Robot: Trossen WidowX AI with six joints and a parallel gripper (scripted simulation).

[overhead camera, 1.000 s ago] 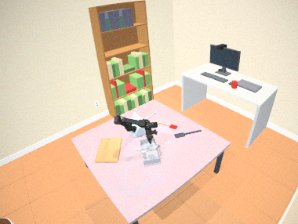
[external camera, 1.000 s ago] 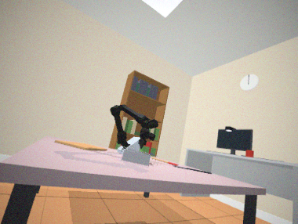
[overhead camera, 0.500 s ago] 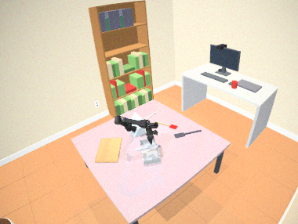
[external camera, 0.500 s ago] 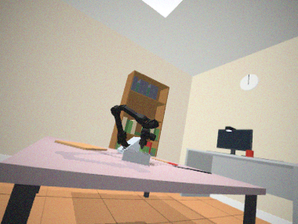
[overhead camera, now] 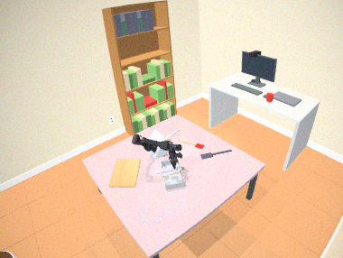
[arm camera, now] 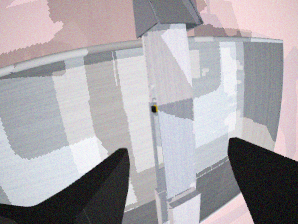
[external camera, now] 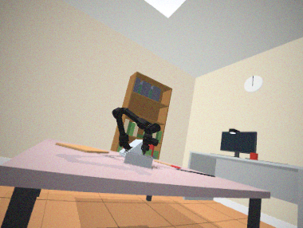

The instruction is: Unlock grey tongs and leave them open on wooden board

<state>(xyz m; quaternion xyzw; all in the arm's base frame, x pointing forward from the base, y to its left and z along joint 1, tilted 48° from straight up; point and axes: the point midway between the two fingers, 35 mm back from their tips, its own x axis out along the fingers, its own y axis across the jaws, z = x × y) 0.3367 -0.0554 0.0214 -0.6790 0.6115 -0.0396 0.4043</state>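
The grey roasting tin lies 10 mm behind my gripper tip, 30 mm to the right of it and 50 mm below it. Also, from my gripper tip: wooden board 350 mm behind, 300 mm to the right, 70 mm below.
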